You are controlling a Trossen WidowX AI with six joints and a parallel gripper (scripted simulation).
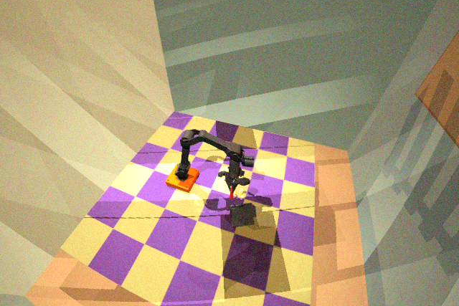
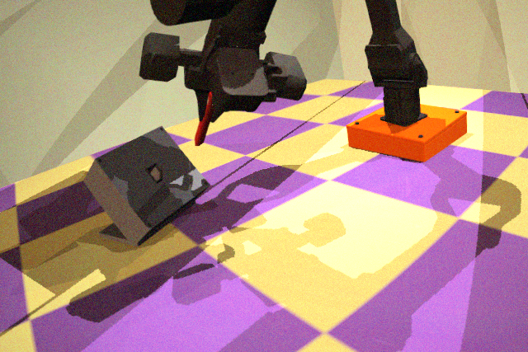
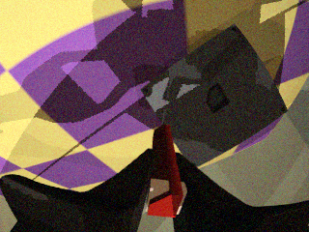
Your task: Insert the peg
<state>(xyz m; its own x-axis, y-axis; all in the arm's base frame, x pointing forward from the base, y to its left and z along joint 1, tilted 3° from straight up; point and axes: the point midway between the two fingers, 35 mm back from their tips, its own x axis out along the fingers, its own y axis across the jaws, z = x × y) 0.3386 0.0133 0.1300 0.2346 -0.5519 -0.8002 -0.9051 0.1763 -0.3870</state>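
My gripper tip is 90 mm short of the grey sloped panel, 70 mm above it and 40 mm to the left of it. Round my gripper tip: red peg (10 mm to the left, 10 mm above).
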